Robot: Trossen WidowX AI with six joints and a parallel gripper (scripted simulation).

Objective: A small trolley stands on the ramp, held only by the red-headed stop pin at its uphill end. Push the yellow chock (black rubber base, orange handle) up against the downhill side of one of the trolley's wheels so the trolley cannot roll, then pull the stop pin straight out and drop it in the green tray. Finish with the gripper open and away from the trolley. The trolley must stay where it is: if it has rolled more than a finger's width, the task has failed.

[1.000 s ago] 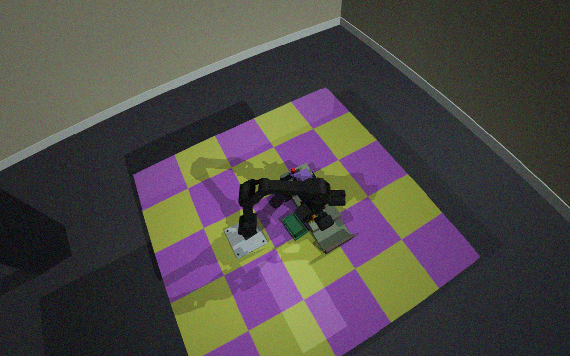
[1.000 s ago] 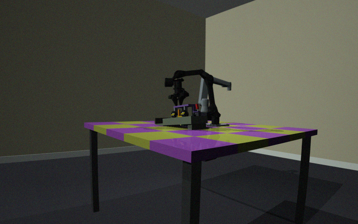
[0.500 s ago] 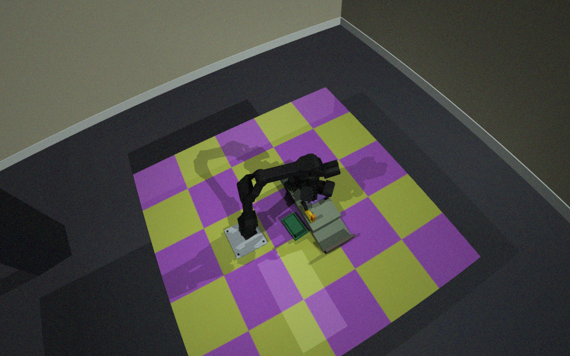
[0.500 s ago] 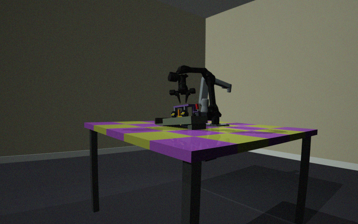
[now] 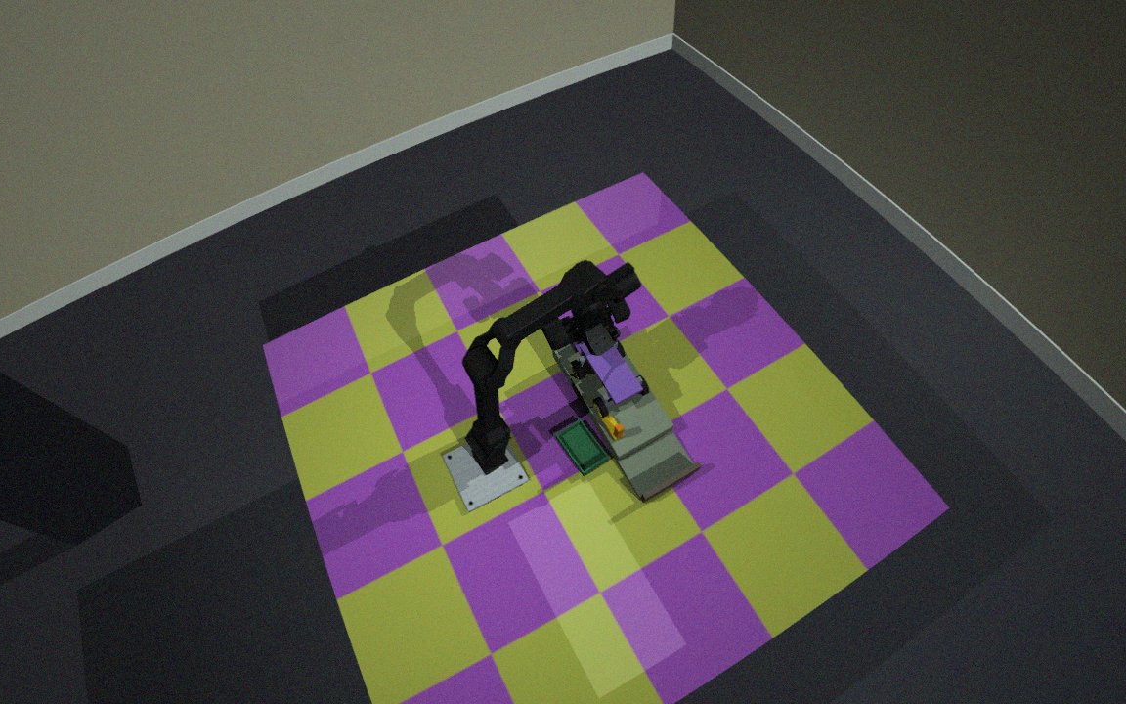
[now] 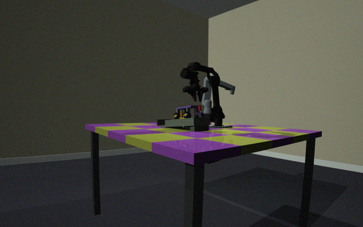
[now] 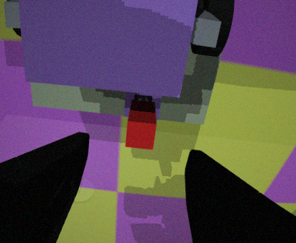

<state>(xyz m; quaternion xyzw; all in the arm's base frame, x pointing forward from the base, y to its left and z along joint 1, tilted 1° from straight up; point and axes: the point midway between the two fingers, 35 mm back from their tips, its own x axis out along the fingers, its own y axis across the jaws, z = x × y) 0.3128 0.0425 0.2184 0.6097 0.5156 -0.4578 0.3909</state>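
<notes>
The red-headed stop pin is 60 mm below my gripper tip and 30 mm to the left of it. From my gripper tip the other things lie so: green tray 200 mm below, 160 mm to the right, 130 mm behind; purple trolley 90 mm to the right, 80 mm below, 10 mm ahead; yellow chock 180 mm to the right, 110 mm below, 50 mm behind.
</notes>
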